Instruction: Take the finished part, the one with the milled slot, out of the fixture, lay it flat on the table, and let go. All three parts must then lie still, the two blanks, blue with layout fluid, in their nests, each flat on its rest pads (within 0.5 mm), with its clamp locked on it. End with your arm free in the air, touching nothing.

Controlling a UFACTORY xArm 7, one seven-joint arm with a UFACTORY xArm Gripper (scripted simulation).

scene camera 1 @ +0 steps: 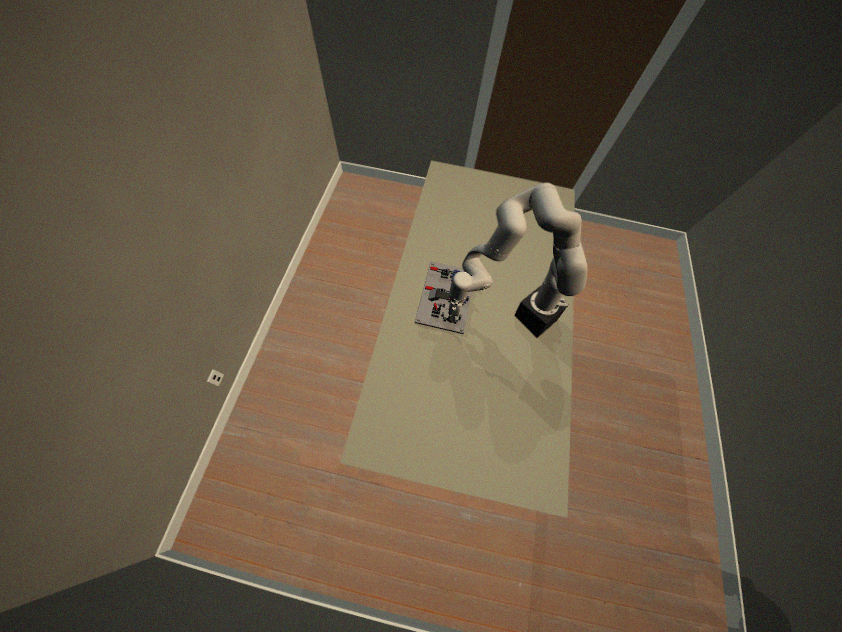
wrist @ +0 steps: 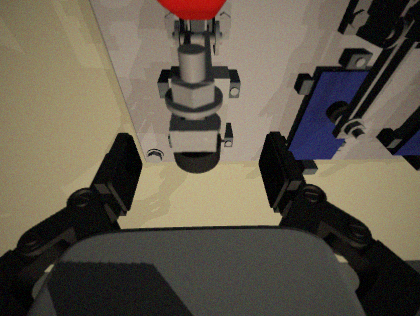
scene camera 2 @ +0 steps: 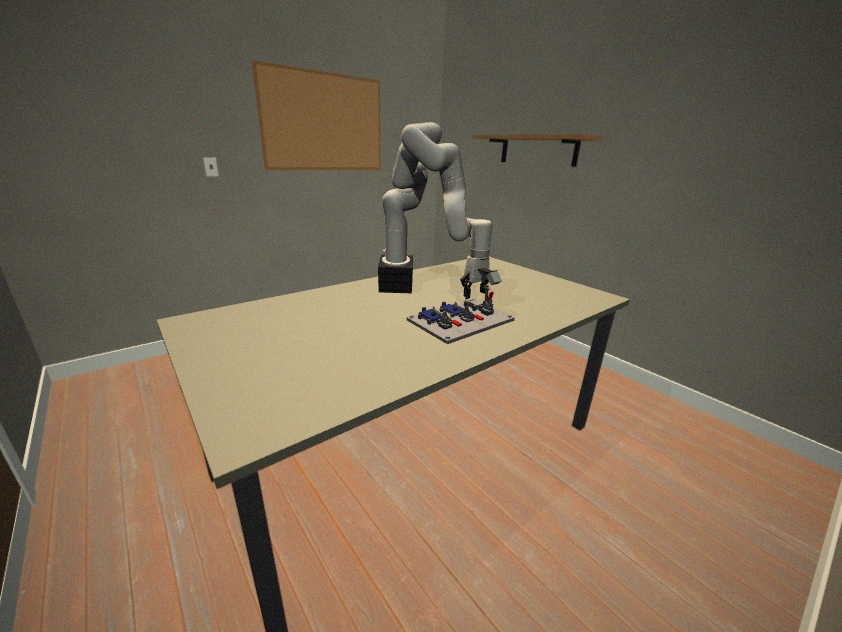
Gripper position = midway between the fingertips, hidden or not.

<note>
In view: the gripper [scene camera 2: 474, 295], a grey finished part [wrist: 221, 74], a blue blank [wrist: 310, 138] and a grey fixture plate [scene camera 1: 433, 279].
The gripper also shows in the wrist view [wrist: 200, 148]. The grey fixture plate is seen too in the wrist view [wrist: 268, 51] and in scene camera 2 [scene camera 2: 499, 318].
</note>
